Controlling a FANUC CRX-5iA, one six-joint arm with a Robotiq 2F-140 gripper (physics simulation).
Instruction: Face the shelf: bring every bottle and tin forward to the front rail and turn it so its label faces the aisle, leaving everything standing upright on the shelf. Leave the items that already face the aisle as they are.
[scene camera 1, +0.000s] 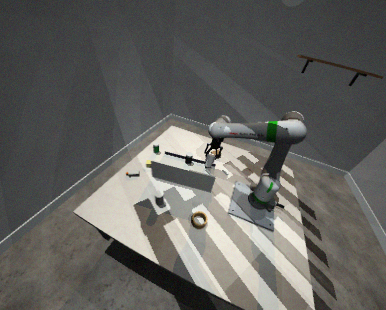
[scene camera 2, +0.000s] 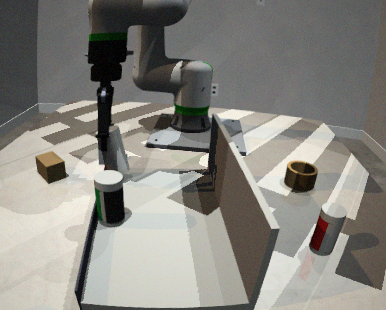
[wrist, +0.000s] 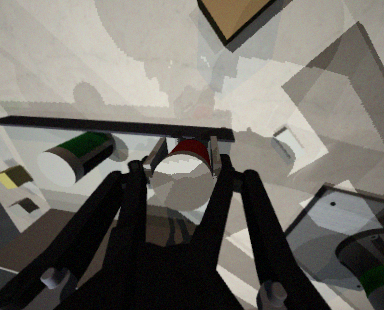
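Pixels of known places: gripper, fingertip midpoint: (scene camera 1: 209, 160) (scene camera 2: 105, 159) (wrist: 188, 146); arm's base, origin of the base link: (scene camera 1: 257, 200) (scene camera 2: 190, 125) (wrist: 370, 248).
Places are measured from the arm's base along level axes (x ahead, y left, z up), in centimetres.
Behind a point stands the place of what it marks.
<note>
My gripper (scene camera 1: 212, 153) (scene camera 2: 103, 145) (wrist: 188, 146) @(x 47.2, y -16.6, z 5.8 cm) is shut on a white can with a red label (scene camera 1: 210, 160) @(x 45.6, y -12.3, z 10.3 cm) (scene camera 2: 118, 150) @(x 48.3, y -12.8, z 9.0 cm) (wrist: 182, 182) @(x 46.5, y -16.4, z 13.2 cm). It holds the can at the robot-side end of the shelf (scene camera 1: 182, 176) @(x 58.6, y 13.7, z 8.2 cm) (scene camera 2: 165, 255) @(x 72.8, y 2.5, z 0.5 cm), close to the dark front rail (scene camera 1: 176, 156) @(x 76.8, y -10.6, z 1.2 cm) (scene camera 2: 86, 260) @(x 79.1, y -10.5, z 1.6 cm) (wrist: 110, 126) @(x 61.7, y -14.3, z 1.3 cm). The red label faces the rail. The can's base is hidden, so contact with the shelf is unclear. A green and black tin (scene camera 1: 188, 159) @(x 63.5, y -7.3, z 6.6 cm) (scene camera 2: 111, 202) @(x 66.7, y -8.9, z 6.5 cm) (wrist: 85, 154) @(x 61.8, y -11.8, z 7.5 cm) with a white lid stands upright just behind the rail, its green part toward the rail.
Behind the shelf's back panel stand another red-labelled can (scene camera 1: 159, 200) @(x 63.3, y 36.9, z 4.5 cm) (scene camera 2: 327, 230) @(x 67.5, y 33.3, z 4.8 cm) and a brown ring (scene camera 1: 199, 220) @(x 33.7, y 38.6, z 3.2 cm) (scene camera 2: 300, 176) @(x 39.4, y 33.3, z 2.6 cm). A brown block (scene camera 2: 50, 166) @(x 49.5, y -32.5, z 3.0 cm) (wrist: 235, 17) @(x 45.6, y -31.8, z 3.2 cm) lies in front of the rail. A green tin (scene camera 1: 156, 148) @(x 96.4, y -7.3, z 4.3 cm) and an orange-tipped item (scene camera 1: 132, 174) @(x 96.0, y 26.0, z 0.5 cm) are beyond the shelf's far end.
</note>
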